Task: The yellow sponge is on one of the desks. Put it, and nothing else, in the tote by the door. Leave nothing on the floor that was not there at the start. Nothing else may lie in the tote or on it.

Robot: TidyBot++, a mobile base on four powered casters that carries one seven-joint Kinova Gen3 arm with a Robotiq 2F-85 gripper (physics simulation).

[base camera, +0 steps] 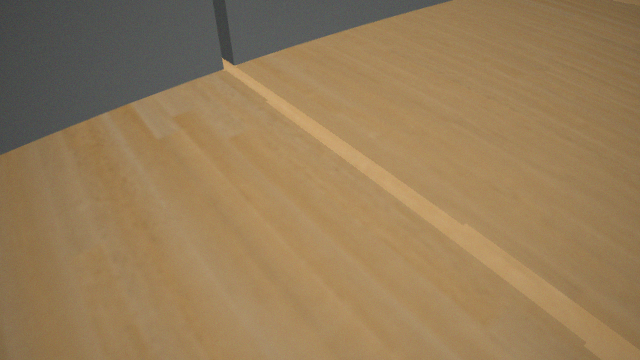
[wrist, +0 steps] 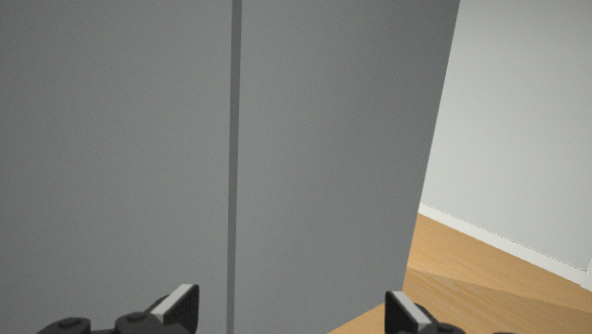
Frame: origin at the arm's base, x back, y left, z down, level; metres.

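Where they show: gripper, fingertip midpoint: (wrist: 291, 309).
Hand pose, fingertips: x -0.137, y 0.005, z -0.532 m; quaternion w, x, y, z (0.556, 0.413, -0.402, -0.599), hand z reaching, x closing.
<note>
After its pixels a point has its place.
My gripper (wrist: 291, 309) {x -0.137, y 0.005, z -0.532 m} is open and empty, its two fingertips wide apart at the bottom of the wrist view, in front of a grey upright panel. The yellow sponge, the desks, the tote and the door do not show in the base camera view or the wrist view.
A large grey panel (wrist: 320, 150) (base camera: 100, 60) with a darker vertical strip (wrist: 234, 150) {x -0.849, y 0.199, z -0.411 m} (base camera: 223, 30) {x -0.854, y 0.203, z 0.327 m} stands ahead. Beyond its right edge in the wrist view are a pale wall (wrist: 515, 125) {x -2.058, y -1.239, z -0.398 m}, a white baseboard (wrist: 490, 240) {x -2.015, y -1.256, z 0.366 m} and wooden floor (wrist: 450, 255) {x -1.824, y -0.923, z 0.396 m} (base camera: 250, 225) {x -0.398, y 0.087, z 0.396 m}.
</note>
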